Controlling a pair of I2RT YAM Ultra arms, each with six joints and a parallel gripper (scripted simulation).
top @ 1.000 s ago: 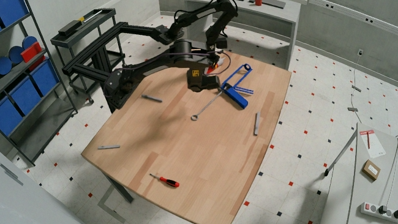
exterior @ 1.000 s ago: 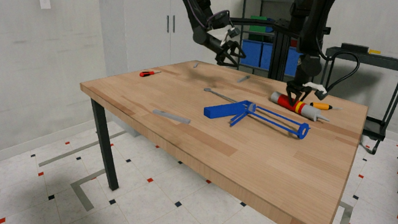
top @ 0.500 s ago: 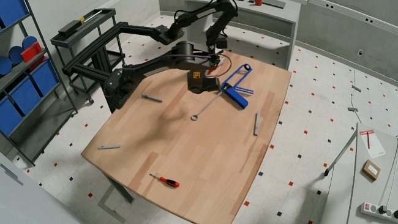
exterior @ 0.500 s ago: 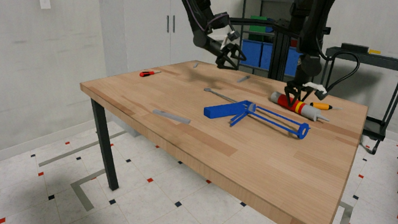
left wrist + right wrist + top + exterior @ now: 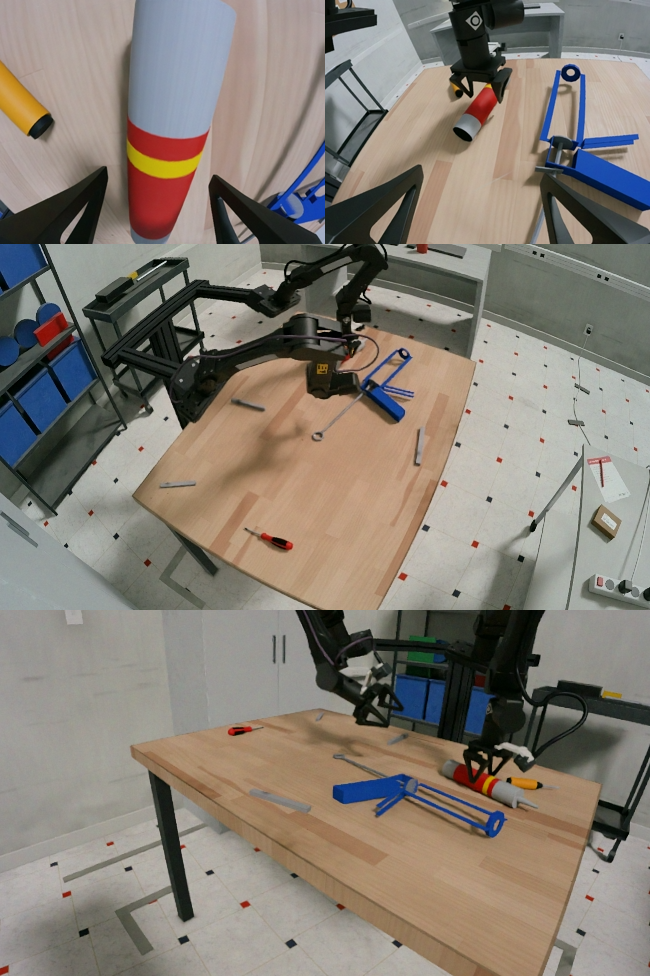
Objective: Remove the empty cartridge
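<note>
My left hand is 10 mm short of the white cartridge, 20 mm to the right of it and 10 mm above it. Also, from my left hand: orange-handled screwdriver: 120 mm behind, 120 mm to the left, 30 mm below; blue sealant gun: 170 mm ahead, 170 mm to the right, 20 mm below; plunger rod: 100 mm ahead, 270 mm to the right, 30 mm below.
</note>
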